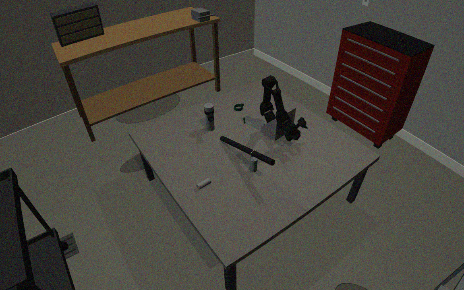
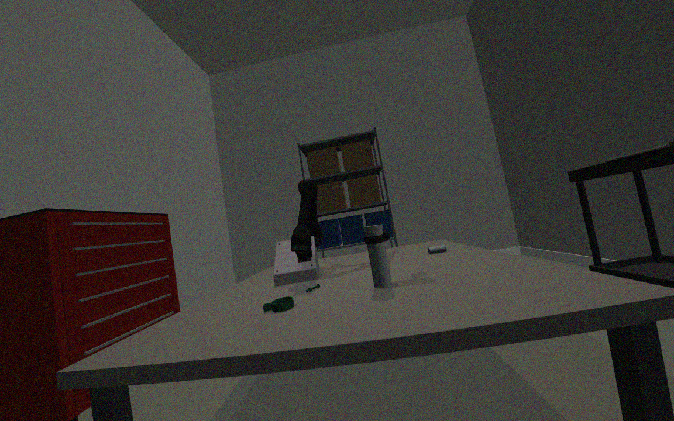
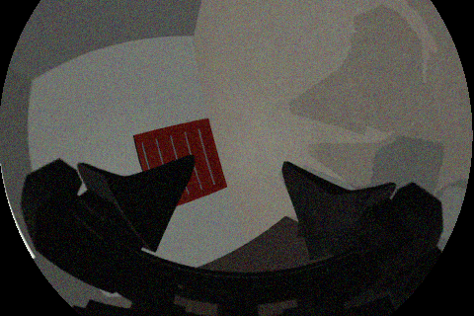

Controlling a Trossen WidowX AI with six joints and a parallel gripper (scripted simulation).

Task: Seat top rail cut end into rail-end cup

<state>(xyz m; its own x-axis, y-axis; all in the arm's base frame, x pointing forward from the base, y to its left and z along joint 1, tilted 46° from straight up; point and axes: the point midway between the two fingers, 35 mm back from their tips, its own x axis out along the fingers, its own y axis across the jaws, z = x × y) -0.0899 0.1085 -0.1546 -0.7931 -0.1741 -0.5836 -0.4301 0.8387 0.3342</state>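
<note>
Right now the dark rail-end cup is 46 cm ahead of my gripper tip, 46 cm to the right of it and 9 cm above it. From my gripper tip the other things lie so: loop cap (47 cm ahead, 4 cm above); then green ring (10 cm ahead, 59 cm to the right, 5 cm below); then small green bolt (18 cm ahead, 42 cm to the right, 6 cm below).
</note>
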